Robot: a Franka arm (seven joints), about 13 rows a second.
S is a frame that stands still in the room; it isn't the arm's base.
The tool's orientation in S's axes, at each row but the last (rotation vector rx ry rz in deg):
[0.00 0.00 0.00]
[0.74 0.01 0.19]
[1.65 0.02 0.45]
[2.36 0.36 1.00]
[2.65 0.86 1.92]
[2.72 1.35 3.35]
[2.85 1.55 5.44]
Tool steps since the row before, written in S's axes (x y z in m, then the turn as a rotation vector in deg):
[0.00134 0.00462 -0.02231 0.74 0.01 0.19]
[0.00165 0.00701 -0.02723 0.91 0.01 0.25]
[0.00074 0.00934 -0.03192 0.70 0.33 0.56]
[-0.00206 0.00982 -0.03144 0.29 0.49 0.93]
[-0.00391 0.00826 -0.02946 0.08 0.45 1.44]
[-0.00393 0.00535 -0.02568 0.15 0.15 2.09]
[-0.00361 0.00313 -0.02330 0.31 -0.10 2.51]
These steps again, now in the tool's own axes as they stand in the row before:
[0.00134 0.00462 -0.02231 0.74 0.01 0.19]
[0.00168 0.00665 -0.02732 0.91 0.01 0.25]
[0.00082 0.00841 -0.03218 0.70 0.34 0.55]
[-0.00170 0.00855 -0.03183 0.29 0.52 0.91]
[-0.00321 0.00701 -0.02987 0.07 0.51 1.42]
[-0.00304 0.00433 -0.02599 0.11 0.24 2.08]
[-0.00272 0.00227 -0.02352 0.24 0.00 2.52]

